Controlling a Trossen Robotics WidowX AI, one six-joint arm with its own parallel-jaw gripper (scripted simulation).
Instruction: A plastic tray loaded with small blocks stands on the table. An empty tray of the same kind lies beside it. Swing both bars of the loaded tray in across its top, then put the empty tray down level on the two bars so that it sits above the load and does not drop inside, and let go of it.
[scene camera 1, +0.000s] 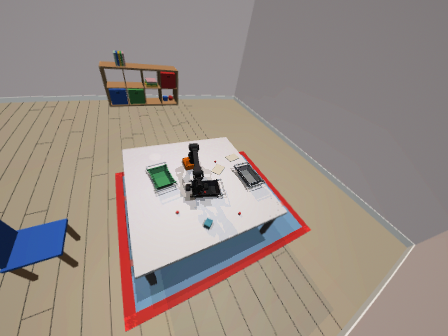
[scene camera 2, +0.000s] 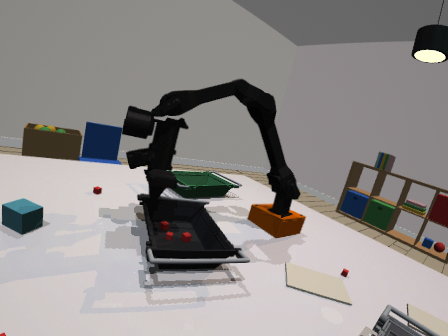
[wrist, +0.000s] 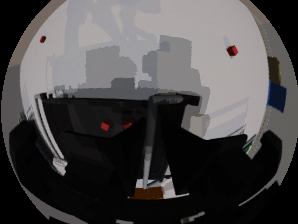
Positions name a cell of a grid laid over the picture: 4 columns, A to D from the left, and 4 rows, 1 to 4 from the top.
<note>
In view: the gripper (scene camera 2: B3), a green tray (scene camera 2: B3) and a beige flat plate (scene camera 2: C4).
The gripper also shows in the wrist view (wrist: C3).
</note>
